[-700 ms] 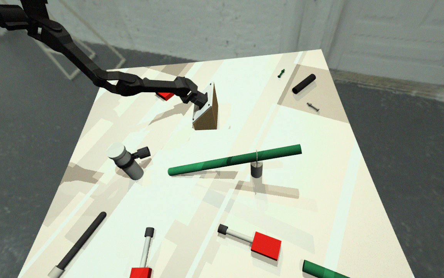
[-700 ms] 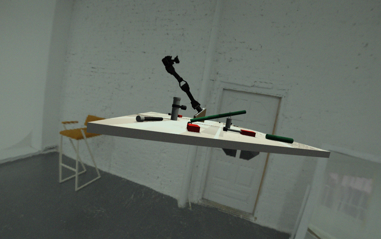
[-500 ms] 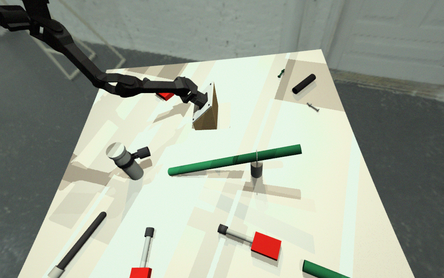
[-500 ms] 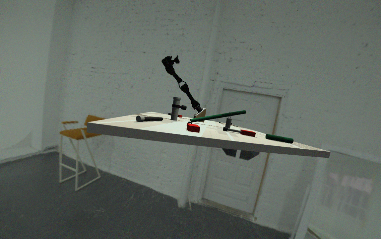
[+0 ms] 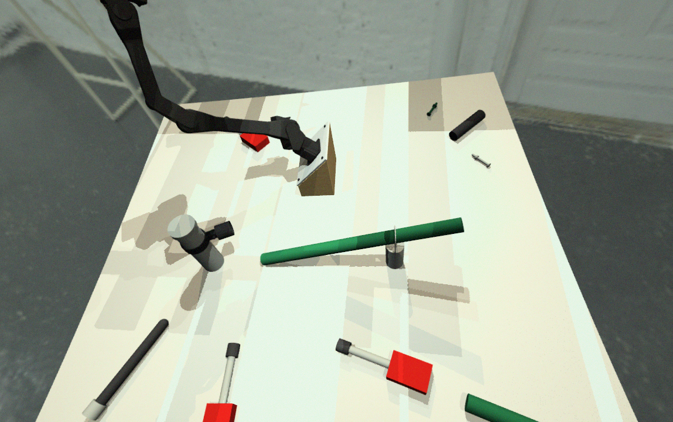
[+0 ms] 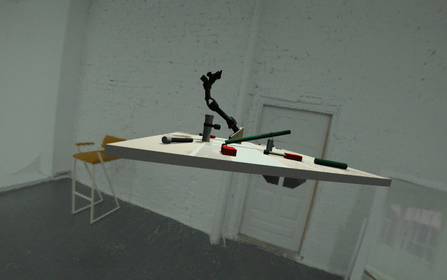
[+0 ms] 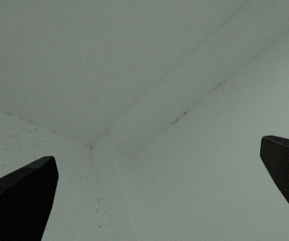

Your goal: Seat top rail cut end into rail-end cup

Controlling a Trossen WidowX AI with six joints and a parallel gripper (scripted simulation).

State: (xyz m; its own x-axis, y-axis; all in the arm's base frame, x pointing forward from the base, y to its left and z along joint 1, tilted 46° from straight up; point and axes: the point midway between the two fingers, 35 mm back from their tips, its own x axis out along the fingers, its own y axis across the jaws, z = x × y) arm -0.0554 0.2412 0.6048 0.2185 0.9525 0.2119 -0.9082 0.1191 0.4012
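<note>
Now: gripper tip 380 mm short of the dark rail-end cup, 20 mm to the left of it and 610 mm above it. The rest, counted from my gripper tip: black cylinder (20 mm ahead, 760 mm to the left, 720 mm below); short grey post (470 mm ahead, 430 mm to the left, 630 mm below); green tube (860 mm ahead, 590 mm to the left, 720 mm below).
</note>
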